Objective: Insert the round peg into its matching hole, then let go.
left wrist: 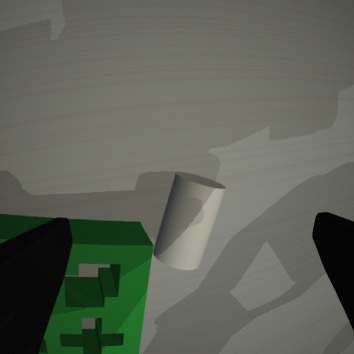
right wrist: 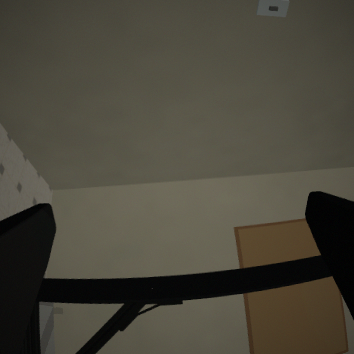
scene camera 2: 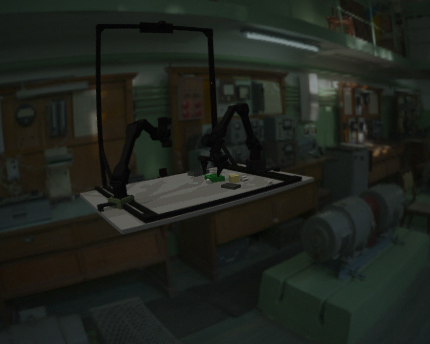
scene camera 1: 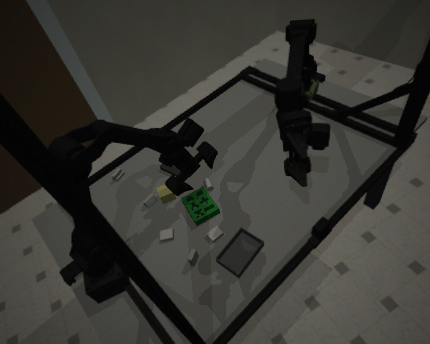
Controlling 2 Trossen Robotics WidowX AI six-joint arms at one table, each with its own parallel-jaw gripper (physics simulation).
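The round peg (scene camera 1: 208,184) (left wrist: 190,222), a pale grey cylinder, lies on its side on the table, close beside a corner of the green board (scene camera 1: 209,218) (scene camera 2: 215,178) (left wrist: 130,300). The board has several shaped holes; its round hole does not show in the left wrist view. My left gripper (scene camera 1: 201,178) (scene camera 2: 211,173) (left wrist: 196,229) is open and empty above the peg, which shows between its spread fingers without being gripped. One finger covers part of the board in the left wrist view. My right gripper (scene camera 1: 302,171) (right wrist: 182,211) is open and empty, raised well away from the board.
A yellow block (scene camera 1: 165,194) (scene camera 2: 234,178) stands left of the board. A dark shallow tray (scene camera 1: 229,243) lies to the lower right. Pale pieces (scene camera 1: 166,234) (scene camera 1: 215,233) (scene camera 1: 193,257) (scene camera 1: 149,201) (scene camera 1: 118,175) lie around the board. A black frame borders the table.
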